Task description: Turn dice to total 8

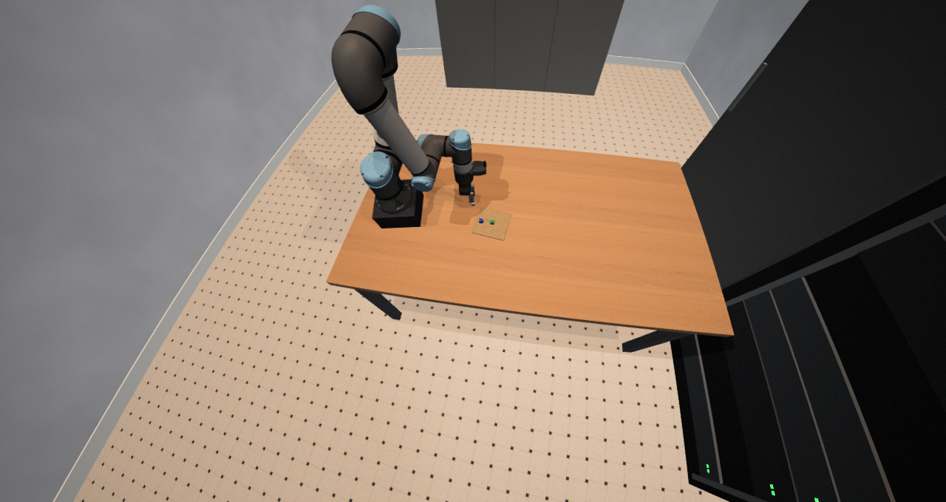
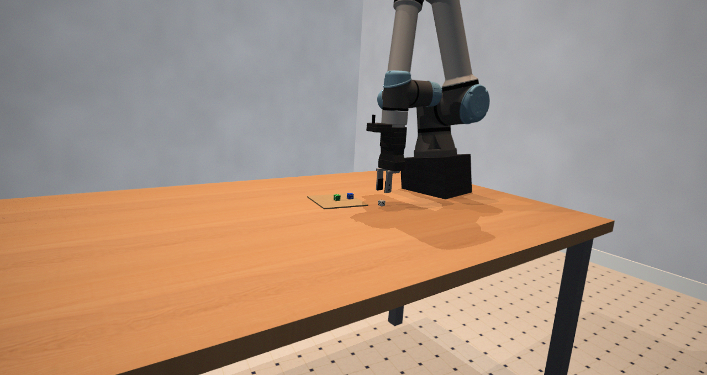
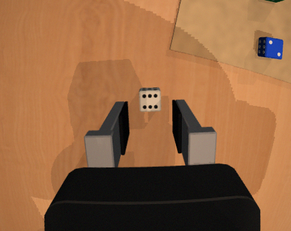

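My hand is 5 cm above the white die. Also, from my hand: green die (11 cm ahead, 9 cm to the right, 5 cm below); then mat (11 cm ahead, 9 cm to the right, 6 cm below); then blue die (9 cm to the right, 6 cm ahead, 5 cm below).
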